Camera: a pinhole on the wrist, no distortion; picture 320 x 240 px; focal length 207.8 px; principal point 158.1 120.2 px. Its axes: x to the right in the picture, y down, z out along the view. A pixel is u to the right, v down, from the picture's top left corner.
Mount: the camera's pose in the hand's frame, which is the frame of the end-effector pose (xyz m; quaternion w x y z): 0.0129 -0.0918 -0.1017 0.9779 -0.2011 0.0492 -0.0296
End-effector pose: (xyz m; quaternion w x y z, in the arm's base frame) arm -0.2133 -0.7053 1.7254 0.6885 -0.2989 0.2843 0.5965
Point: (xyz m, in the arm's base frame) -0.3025 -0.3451 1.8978
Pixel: 167.5 121.0
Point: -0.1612 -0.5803 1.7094
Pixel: 226.6 99.4
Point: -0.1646 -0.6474 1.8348
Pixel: 87.0 70.8
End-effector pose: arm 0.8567 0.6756 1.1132 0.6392 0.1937 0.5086 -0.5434
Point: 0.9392 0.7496 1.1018
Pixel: outside the picture
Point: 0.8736 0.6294 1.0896
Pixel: 169.6 167.0
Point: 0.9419 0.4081 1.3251
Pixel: 101.4 34.7
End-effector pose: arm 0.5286 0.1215 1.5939 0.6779 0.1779 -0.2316 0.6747
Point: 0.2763 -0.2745 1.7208
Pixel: 22.7 165.8
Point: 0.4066 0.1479 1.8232
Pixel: 215.6 163.2
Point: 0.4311 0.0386 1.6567
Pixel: 95.7 188.2
